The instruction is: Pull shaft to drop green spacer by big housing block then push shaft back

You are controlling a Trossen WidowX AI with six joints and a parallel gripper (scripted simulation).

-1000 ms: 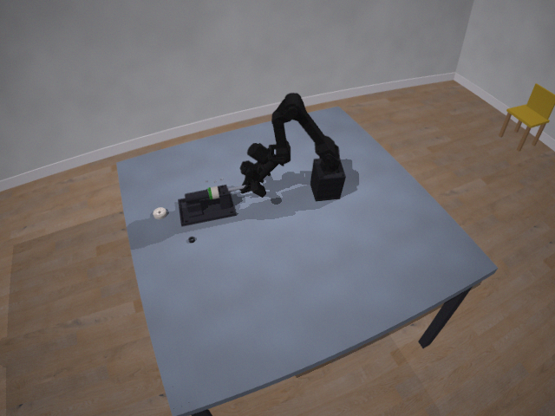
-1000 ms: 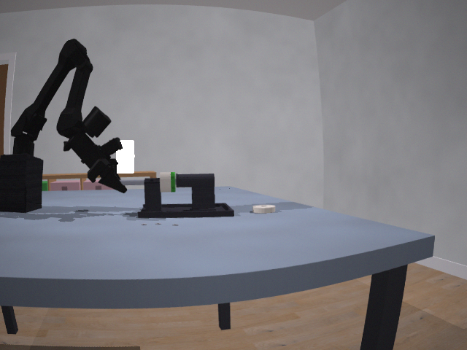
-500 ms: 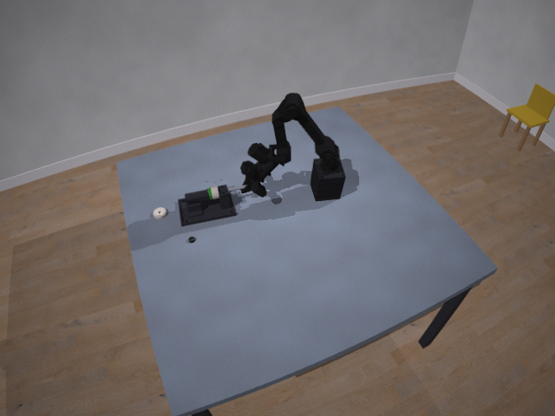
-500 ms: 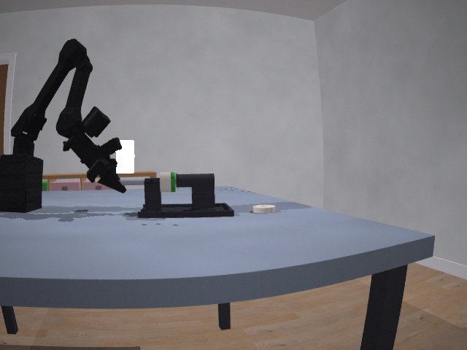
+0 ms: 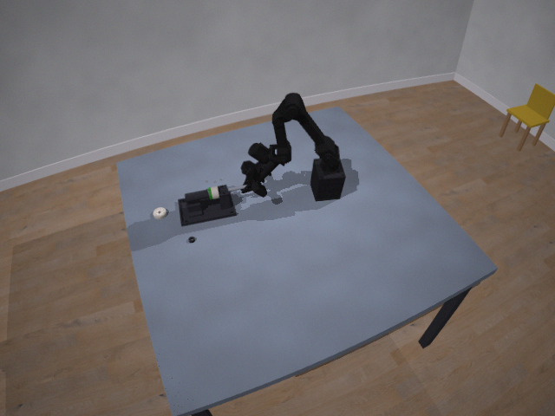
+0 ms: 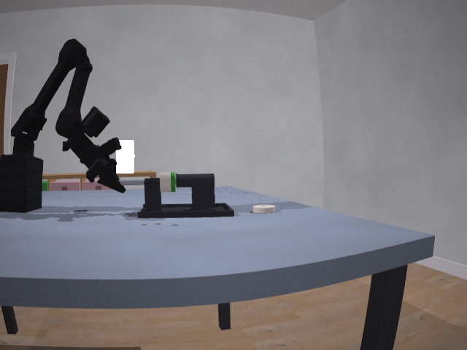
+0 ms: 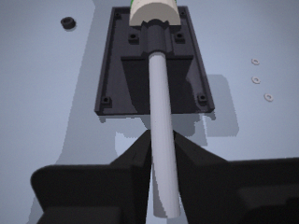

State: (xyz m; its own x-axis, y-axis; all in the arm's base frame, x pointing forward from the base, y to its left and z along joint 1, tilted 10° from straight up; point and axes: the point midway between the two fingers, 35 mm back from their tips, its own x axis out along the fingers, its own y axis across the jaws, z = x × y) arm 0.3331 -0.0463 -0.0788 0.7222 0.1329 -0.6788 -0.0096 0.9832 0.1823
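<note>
Right now the grey shaft is 7 cm ahead of my hand. From my hand the other things lie so: green spacer: 16 cm ahead; then white spacer: 14 cm ahead; then black ring: 26 cm ahead, 16 cm to the left, 8 cm below.
</note>
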